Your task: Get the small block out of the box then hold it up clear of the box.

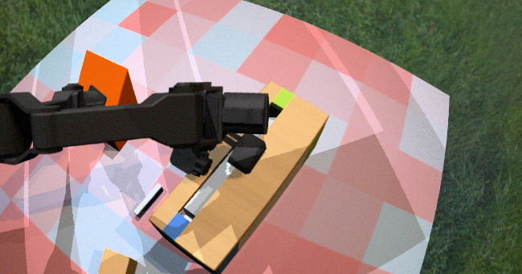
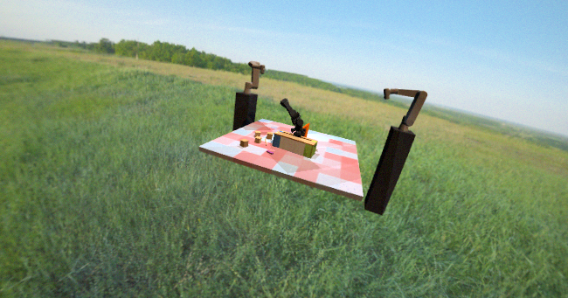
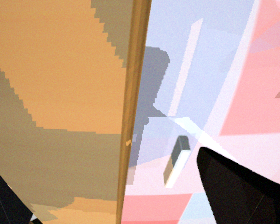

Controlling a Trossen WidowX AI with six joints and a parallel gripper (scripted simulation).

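My gripper tip is 40 mm to the left of the box, 30 mm short of it and 20 mm above it. Also, from my gripper tip: cyan block: 60 mm ahead, 20 mm to the left; tan cube: 350 mm to the right, 60 mm below, 30 mm behind.
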